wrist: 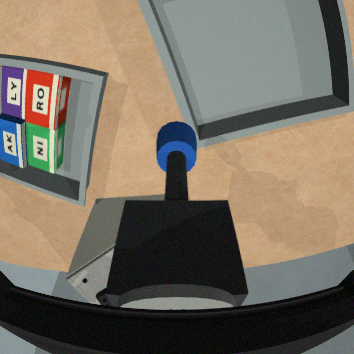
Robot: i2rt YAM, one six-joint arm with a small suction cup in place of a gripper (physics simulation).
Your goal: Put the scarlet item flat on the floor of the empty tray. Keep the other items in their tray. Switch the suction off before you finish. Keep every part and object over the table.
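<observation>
The scarlet item, a red box marked RO, stands in the small grey tray at the left of the view, beside a purple box marked LY and a green box marked NI. The empty tray, larger and grey, is at the upper right, partly cut off by the frame's edge. My suction gripper has a blue cup with nothing seen on it. In the view it lies between the two trays, close to the lower left corner of the empty one. The cup's underside and its height cannot be told.
The purple box, a blue box marked AK and the green box stand in the left tray, which is cut off at the left edge. The wooden table's near edge curves across the lower part of the view, with grey floor beyond it.
</observation>
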